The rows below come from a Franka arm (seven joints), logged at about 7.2 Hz.
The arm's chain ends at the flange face. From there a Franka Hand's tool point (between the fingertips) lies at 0.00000 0.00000 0.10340 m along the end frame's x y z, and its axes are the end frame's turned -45 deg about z.
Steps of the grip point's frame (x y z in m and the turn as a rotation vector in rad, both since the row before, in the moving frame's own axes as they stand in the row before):
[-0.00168, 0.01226, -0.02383, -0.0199, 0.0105, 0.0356]
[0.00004, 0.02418, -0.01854, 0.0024, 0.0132, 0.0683]
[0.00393, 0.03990, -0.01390, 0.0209, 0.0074, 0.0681]
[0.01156, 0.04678, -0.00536, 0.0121, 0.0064, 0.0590]
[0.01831, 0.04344, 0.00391, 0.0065, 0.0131, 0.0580]
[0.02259, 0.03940, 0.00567, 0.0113, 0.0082, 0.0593]
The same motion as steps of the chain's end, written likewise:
[0.00527, 0.00913, -0.02380, -0.0066, 0.0215, 0.0356]
[0.01630, 0.01818, -0.01853, 0.0110, 0.0076, 0.0683]
[0.03191, 0.02754, -0.01387, 0.0200, -0.0095, 0.0681]
[0.04163, 0.02627, -0.00535, 0.0131, -0.0040, 0.0590]
[0.04314, 0.01919, 0.00392, 0.0139, 0.0047, 0.0580]
[0.04402, 0.01332, 0.00568, 0.0138, -0.0022, 0.0593]

